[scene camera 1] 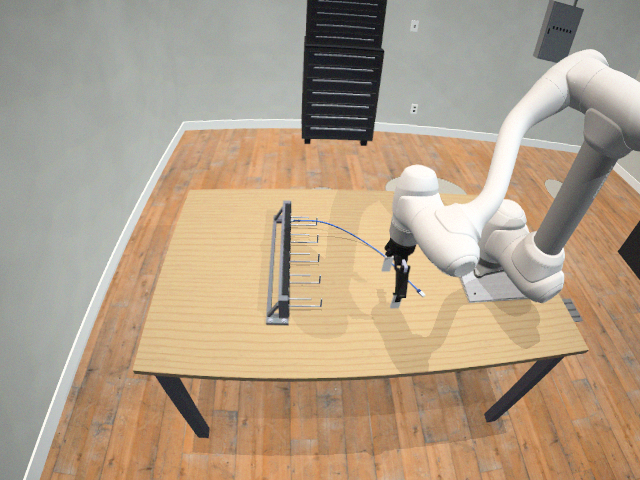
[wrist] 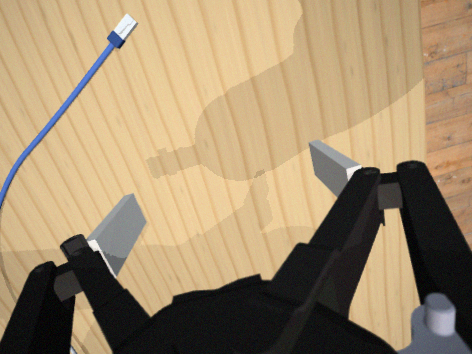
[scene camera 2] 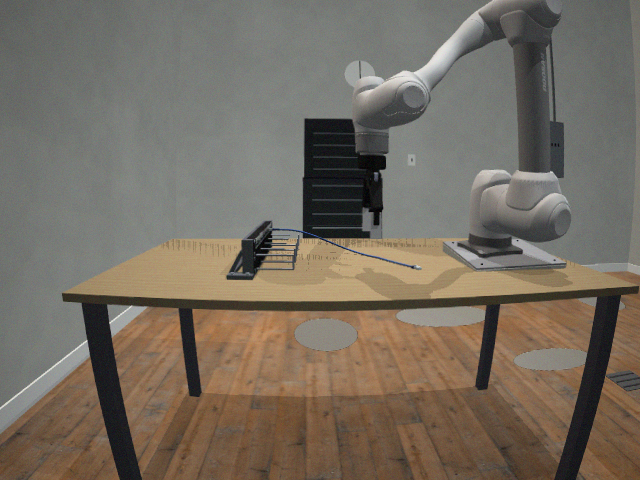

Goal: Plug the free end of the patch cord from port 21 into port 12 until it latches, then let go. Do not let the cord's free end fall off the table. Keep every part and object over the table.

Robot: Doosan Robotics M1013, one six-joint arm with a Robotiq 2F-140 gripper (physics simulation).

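Frame: origin at the arm's base, x ahead, y left, z up, level; millimetres.
Seen in the pictures: gripper, between the fingertips: [scene camera 1: 389, 288] [wrist: 224, 183] [scene camera 2: 371, 234]; arm's base, origin of its link: [scene camera 1: 484, 257] [scene camera 2: 489, 249].
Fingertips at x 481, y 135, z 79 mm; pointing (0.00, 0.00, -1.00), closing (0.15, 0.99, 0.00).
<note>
Pixels of each thing's top centre, then the offset from my fingertips to it. Level surfaces: height alone.
- dark patch panel, centre of its top: [scene camera 2: 269, 228] [scene camera 1: 294, 243] 252 mm ahead, 253 mm right, 8 mm down
- clear plug, centre of its top: [wrist: 119, 29] [scene camera 2: 416, 265] [scene camera 1: 421, 291] 155 mm back, 38 mm right, 98 mm down
- table, height of its surface: 109 mm down
The blue patch cord [scene camera 1: 351, 233] [scene camera 2: 330, 241] [wrist: 65, 107] runs from the far end of the dark patch panel [scene camera 1: 286, 258] [scene camera 2: 248, 256] across the table. Its free end, a clear plug [scene camera 1: 421, 293] [scene camera 2: 417, 267] [wrist: 125, 29] with a blue boot, lies on the table near the robot base. My gripper [scene camera 1: 391, 283] [scene camera 2: 372, 221] [wrist: 224, 183] is wide open and empty, high above the table between panel and plug. In the wrist view the plug is at the upper left, beyond the left finger. Port numbers are too small to read; port 12 cannot be made out.
Several thin metal cable brackets [scene camera 1: 320, 279] [scene camera 2: 295, 259] stick out from the panel toward the robot. The robot's base plate [scene camera 1: 478, 292] [scene camera 2: 537, 262] is right of the plug. The edge of the table [scene camera 1: 232, 356] [scene camera 2: 155, 289] [wrist: 350, 30] shows at the wrist view's right side.
</note>
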